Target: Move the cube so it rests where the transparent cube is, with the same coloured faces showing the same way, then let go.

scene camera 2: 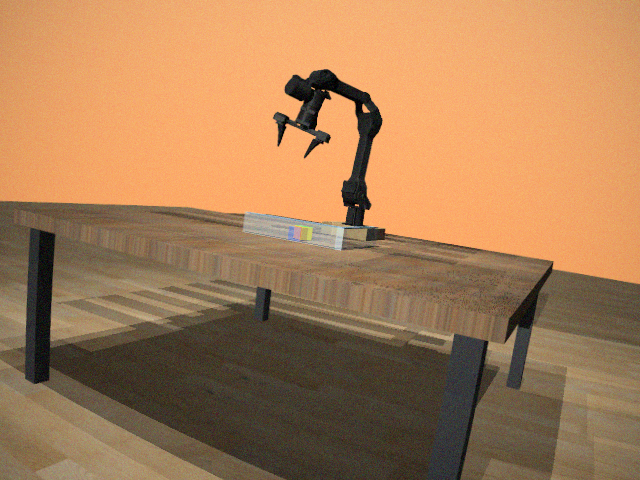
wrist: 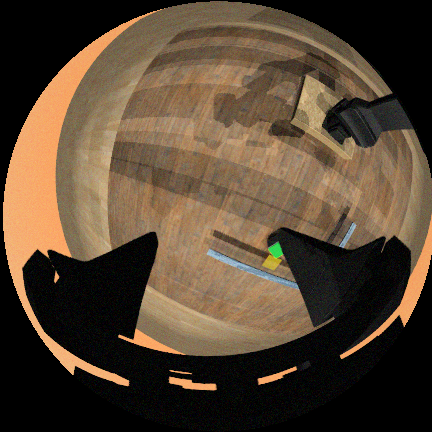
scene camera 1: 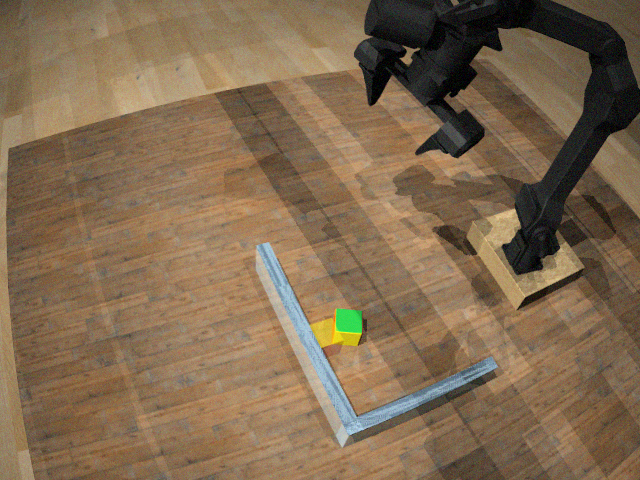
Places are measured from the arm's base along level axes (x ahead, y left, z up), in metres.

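Where they show: gripper, fingertip midpoint: (scene camera 2: 290, 152) (wrist: 218, 236) (scene camera 1: 394, 128); arm's base at its link origin: (scene camera 2: 354, 225) (wrist: 335, 126) (scene camera 1: 522, 257).
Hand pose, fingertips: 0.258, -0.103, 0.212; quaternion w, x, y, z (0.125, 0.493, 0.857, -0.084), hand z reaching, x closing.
Things, the pixels of their centre, and the offset from my fingertips, as dx, dy, dz. Level surfaces: height alone.
- solid cube at the middle of its body: (scene camera 1: 347, 327) (wrist: 276, 245) +0.077, +0.152, -0.234
- transparent cube at the middle of its body: (scene camera 1: 323, 340) (wrist: 271, 257) +0.117, +0.165, -0.234
- table at its surface level: dz -0.254
The solid cube (scene camera 1: 348, 327) (scene camera 2: 309, 233) (wrist: 275, 250) stands on the table, green face up; a yellow side shows in scene camera 1. The transparent cube (scene camera 1: 322, 331) (scene camera 2: 291, 232) (wrist: 271, 262) has a yellow top and lies right beside it, between it and the long blue wall; the two look touching or slightly overlapping. In scene camera 2 both show through that wall and their colours blend. My gripper (scene camera 1: 394, 128) (scene camera 2: 292, 151) (wrist: 218, 236) is open and empty, high above the table, away from the cubes. In the wrist view a finger partly covers the cube's surroundings.
A long light-blue wall (scene camera 1: 291, 299) (scene camera 2: 266, 223) (wrist: 242, 266) runs close behind the transparent cube. A shorter wall (scene camera 1: 429, 393) (wrist: 348, 235) joins it at a corner. The arm's base stands on a tan block (scene camera 1: 491, 232) (scene camera 2: 373, 234) (wrist: 311, 100) on the table (scene camera 1: 155, 206) (scene camera 2: 413, 279).
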